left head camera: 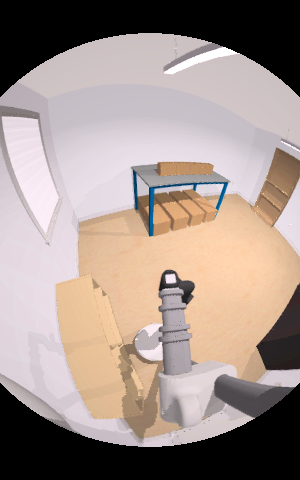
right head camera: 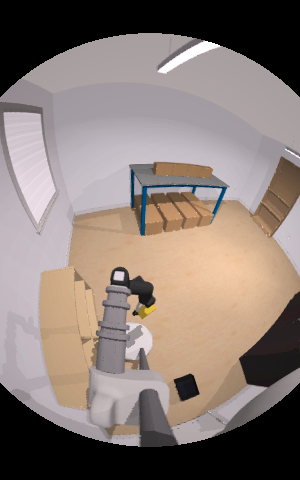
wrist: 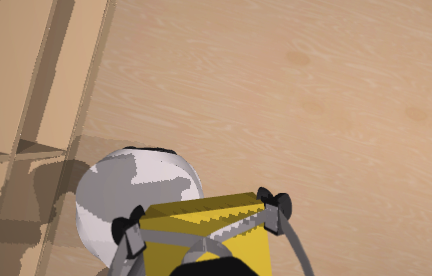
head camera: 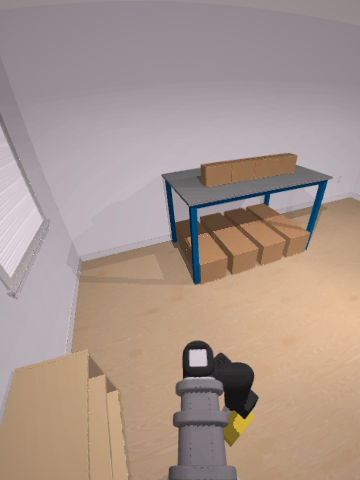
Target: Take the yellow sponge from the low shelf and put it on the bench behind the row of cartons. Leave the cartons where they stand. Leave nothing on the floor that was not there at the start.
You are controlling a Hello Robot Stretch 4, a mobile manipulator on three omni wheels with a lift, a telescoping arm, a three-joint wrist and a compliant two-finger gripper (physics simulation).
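Pixels of known places: gripper, fingertip midpoint: point(right head camera: 143, 307) point(wrist: 204, 211) point(head camera: 229, 418); robot's base at its link origin: point(left head camera: 154, 341) point(right head camera: 132, 339) point(wrist: 149, 199).
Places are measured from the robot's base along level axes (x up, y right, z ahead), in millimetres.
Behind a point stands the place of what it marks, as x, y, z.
The yellow sponge point(head camera: 241, 423) @(782, 117, 229) point(right head camera: 147, 311) @(782, 112, 219) point(wrist: 250, 250) @(782, 131, 254) is held between the two fingertips of my gripper point(wrist: 204, 211) @(742, 88, 250), which is shut on it, above the floor. In the head camera view the arm hides part of the sponge. The bench point(head camera: 187, 189) @(887, -23, 1820) point(left head camera: 145, 176) @(887, -55, 1802) point(right head camera: 142, 174) @(887, -30, 1841), with a grey top and blue legs, stands across the room. The row of cartons point(head camera: 245, 170) @(986, 520, 1964) point(left head camera: 185, 168) @(983, 540, 1970) point(right head camera: 182, 169) @(990, 539, 1969) stands upright on its top; the strip behind the row is mostly hidden. The low shelf point(head camera: 50, 400) @(583, -633, 319) point(left head camera: 77, 325) @(583, -588, 107) point(right head camera: 55, 320) @(583, -567, 49) point(wrist: 82, 100) @(30, -411, 172) is at the left.
Large boxes point(head camera: 242, 245) @(243, 517, 1813) point(left head camera: 175, 212) @(244, 450, 1829) point(right head camera: 170, 215) @(243, 462, 1783) stand under the bench. My round white base point(left head camera: 149, 342) @(187, -60, -1) point(right head camera: 140, 340) @(187, 87, 13) point(wrist: 150, 175) @(187, -30, 120) is beside the low shelf. A tall bookcase point(left head camera: 265, 212) @(121, 3420, 2303) point(right head camera: 262, 220) @(93, 3383, 2388) is at the right wall. A black object point(right head camera: 186, 387) @(-24, 611, -651) lies on the floor.
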